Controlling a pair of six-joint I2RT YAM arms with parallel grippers.
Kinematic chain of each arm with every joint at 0, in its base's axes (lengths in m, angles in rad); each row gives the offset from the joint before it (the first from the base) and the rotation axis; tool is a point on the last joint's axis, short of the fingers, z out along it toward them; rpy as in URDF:
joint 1: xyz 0 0 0.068 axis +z
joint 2: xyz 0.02 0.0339 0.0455 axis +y
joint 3: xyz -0.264 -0.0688 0 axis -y
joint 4: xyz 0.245 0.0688 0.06 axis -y
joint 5: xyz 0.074 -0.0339 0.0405 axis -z
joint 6: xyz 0.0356 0 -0.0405 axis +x
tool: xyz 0 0 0 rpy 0 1.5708 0
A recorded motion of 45 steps. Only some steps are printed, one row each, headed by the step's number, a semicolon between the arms.
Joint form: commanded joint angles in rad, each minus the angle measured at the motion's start. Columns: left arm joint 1, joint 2, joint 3, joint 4, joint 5, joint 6; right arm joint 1, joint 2, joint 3, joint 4, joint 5, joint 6.
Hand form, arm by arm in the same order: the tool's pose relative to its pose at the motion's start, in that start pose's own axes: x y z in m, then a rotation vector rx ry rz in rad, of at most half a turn. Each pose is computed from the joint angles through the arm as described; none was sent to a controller.
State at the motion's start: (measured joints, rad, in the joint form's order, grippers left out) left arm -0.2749 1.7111 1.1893 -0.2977 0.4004 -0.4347; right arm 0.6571 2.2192 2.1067 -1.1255 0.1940 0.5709
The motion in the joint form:
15: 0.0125 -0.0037 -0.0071 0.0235 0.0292 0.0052; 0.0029 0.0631 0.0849 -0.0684 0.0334 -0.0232
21: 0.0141 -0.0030 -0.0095 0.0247 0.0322 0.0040; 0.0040 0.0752 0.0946 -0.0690 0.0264 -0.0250
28: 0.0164 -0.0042 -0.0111 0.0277 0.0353 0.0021; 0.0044 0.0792 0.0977 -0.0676 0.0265 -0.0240
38: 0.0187 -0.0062 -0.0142 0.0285 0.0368 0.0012; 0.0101 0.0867 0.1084 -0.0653 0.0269 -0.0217
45: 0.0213 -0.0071 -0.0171 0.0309 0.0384 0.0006; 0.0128 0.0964 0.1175 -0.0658 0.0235 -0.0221
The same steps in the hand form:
15: -0.0021 0.0025 -0.0020 0.0279 -0.0114 0.0050; -0.0031 0.0041 0.0082 0.0514 0.0209 -0.0356
21: -0.0017 0.0034 -0.0018 0.0291 -0.0094 0.0020; -0.0033 0.0060 0.0114 0.0467 0.0272 -0.0389
28: -0.0020 0.0039 -0.0023 0.0318 -0.0115 -0.0003; -0.0035 0.0066 0.0125 0.0464 0.0267 -0.0382
38: -0.0017 0.0048 -0.0028 0.0319 -0.0119 -0.0028; -0.0034 0.0099 0.0129 0.0418 0.0218 -0.0401
45: -0.0016 0.0058 -0.0031 0.0322 -0.0130 -0.0050; -0.0033 0.0121 0.0150 0.0385 0.0246 -0.0432

